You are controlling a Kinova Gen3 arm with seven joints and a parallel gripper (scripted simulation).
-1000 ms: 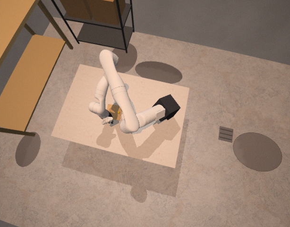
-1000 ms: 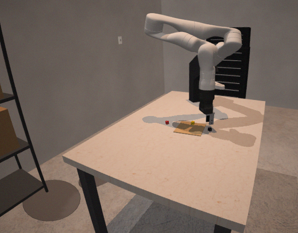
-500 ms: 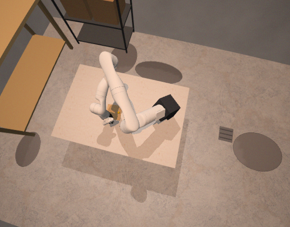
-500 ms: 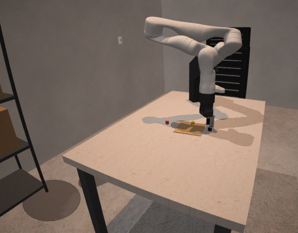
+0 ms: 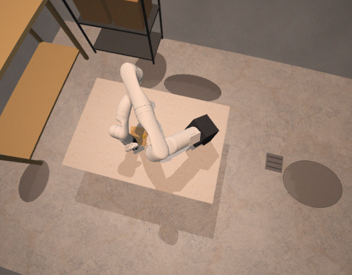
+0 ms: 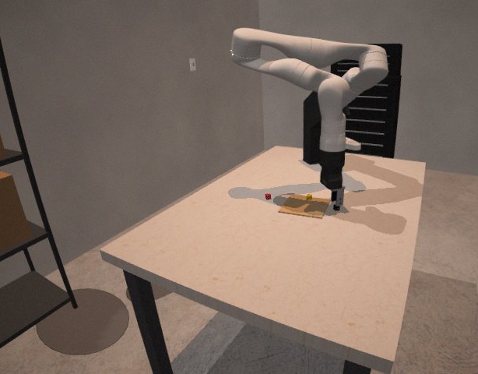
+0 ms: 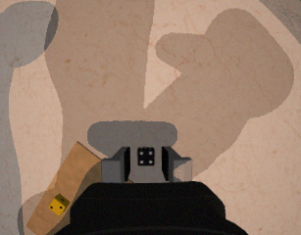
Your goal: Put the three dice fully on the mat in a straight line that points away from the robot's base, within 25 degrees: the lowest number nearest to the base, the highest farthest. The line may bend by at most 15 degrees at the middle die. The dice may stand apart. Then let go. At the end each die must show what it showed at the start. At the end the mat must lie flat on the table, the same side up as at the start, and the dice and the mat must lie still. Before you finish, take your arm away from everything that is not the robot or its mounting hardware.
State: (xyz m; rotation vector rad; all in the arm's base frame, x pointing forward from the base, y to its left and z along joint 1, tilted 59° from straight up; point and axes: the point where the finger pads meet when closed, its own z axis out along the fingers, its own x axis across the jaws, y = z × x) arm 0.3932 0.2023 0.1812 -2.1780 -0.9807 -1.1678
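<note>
Now: hand 30 mm above the black die. From my hand the other things lie so: tan mat: 50 mm ahead, 90 mm to the right, 40 mm below; yellow die: 10 mm ahead, 110 mm to the right, 30 mm below; red die: 100 mm ahead, 220 mm to the right, 30 mm below.
</note>
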